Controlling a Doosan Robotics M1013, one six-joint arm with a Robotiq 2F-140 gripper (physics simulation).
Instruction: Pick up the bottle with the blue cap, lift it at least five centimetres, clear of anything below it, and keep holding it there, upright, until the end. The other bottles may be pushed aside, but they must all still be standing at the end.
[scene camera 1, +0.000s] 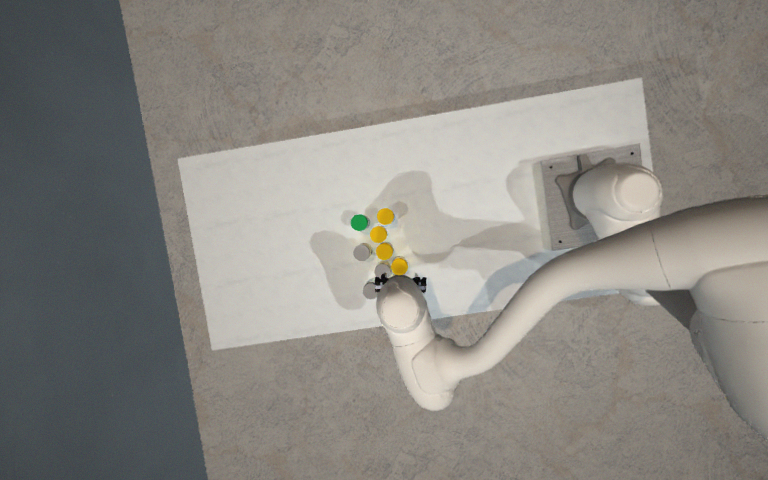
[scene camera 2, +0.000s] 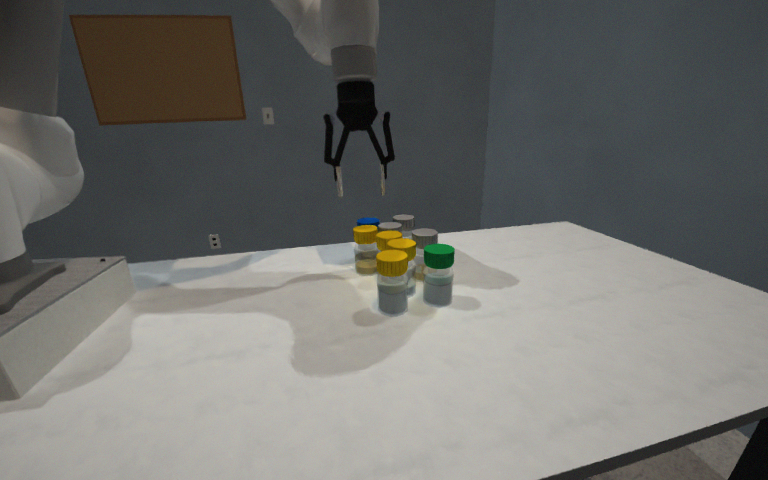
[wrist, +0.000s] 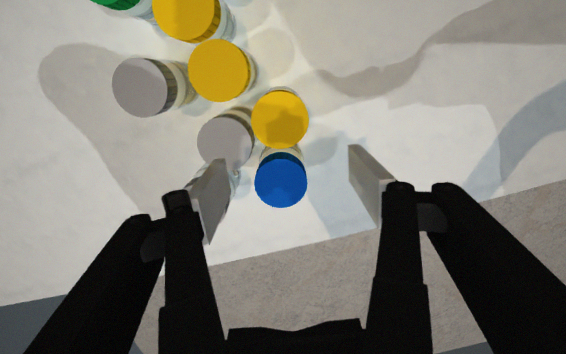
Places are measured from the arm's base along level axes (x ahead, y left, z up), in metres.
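Pixels of known places: gripper, between the fingertips: (scene camera 2: 361, 195) (wrist: 287, 169).
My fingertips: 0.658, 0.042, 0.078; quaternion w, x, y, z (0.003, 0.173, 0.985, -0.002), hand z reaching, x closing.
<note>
Behind a point stands the place of what it marks, as x, y, z.
The blue-capped bottle (scene camera 2: 368, 221) @[0.679, 0.067, 0.007] (wrist: 281, 181) @[0.680, 0.073, 0.007] stands upright at the back of the group in the scene camera 2 view; the arm hides it in the scene camera 1 view. A yellow-capped bottle (scene camera 1: 399, 266) @[0.653, 0.016, 0.007] (scene camera 2: 365, 234) @[0.645, -0.008, 0.001] (wrist: 280, 120) @[0.653, 0.017, 0.007] stands close beside it. A grey-capped bottle (scene camera 1: 382, 269) @[0.709, 0.006, 0.007] (scene camera 2: 390, 227) @[0.706, -0.003, 0.007] (wrist: 226, 142) @[0.709, 0.013, 0.007] is up and left of it in the wrist view. My gripper (scene camera 1: 400, 283) @[0.658, 0.041, 0.078] (scene camera 2: 361, 194) @[0.658, 0.041, 0.078] (wrist: 287, 169) @[0.658, 0.041, 0.078] is partly open and empty, above the bottle tops. In the wrist view the blue cap shows between the fingers, nearer the left one.
A green-capped bottle (scene camera 1: 359, 222) @[0.728, -0.165, 0.008] (scene camera 2: 438, 255) @[0.715, -0.187, 0.005], a grey-capped one (scene camera 1: 361, 251) @[0.755, -0.073, 0.007] (scene camera 2: 424, 237) @[0.742, -0.091, 0.004] and more yellow-capped ones stand in the group. Another grey-capped bottle (scene camera 1: 370, 290) @[0.770, 0.059, 0.007] (scene camera 2: 403, 220) @[0.759, 0.039, 0.006] is partly behind the left finger in the wrist view. The white table (scene camera 1: 254, 198) @[1.069, -0.378, -0.098] (scene camera 2: 226, 367) @[0.363, -0.198, -0.098] bears them.
</note>
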